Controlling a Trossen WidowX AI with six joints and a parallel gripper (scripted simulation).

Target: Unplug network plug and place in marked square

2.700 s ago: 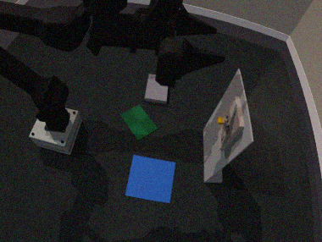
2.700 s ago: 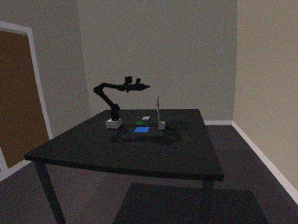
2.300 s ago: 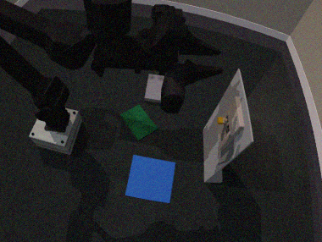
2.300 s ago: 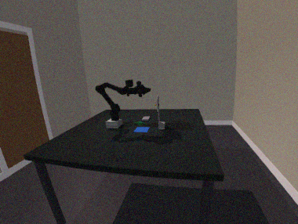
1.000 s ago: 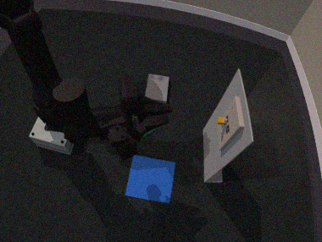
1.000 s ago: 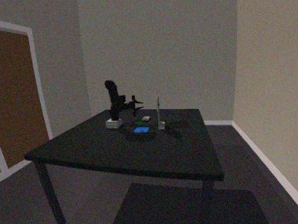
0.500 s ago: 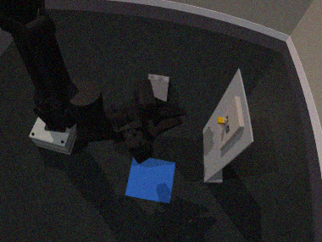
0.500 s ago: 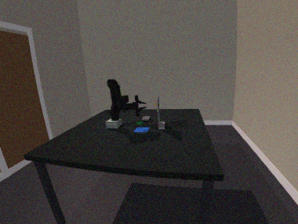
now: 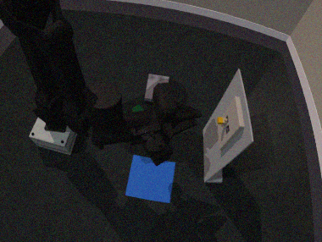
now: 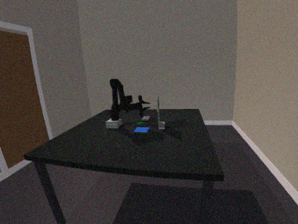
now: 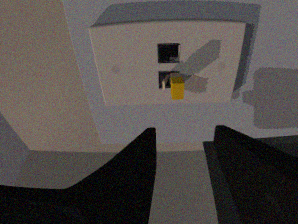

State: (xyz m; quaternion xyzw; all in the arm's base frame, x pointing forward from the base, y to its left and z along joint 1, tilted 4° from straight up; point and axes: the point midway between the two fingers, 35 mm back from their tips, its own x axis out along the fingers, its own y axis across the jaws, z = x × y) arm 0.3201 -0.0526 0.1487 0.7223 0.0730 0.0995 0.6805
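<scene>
Right now my gripper tip is 60 mm short of the network plug. Also, from my gripper tip: grey panel 80 mm ahead, 10 mm to the right, 70 mm below; green patch 130 mm behind, 90 mm to the left, 200 mm below; blue marked square 80 mm behind, 80 mm to the right, 200 mm below.
</scene>
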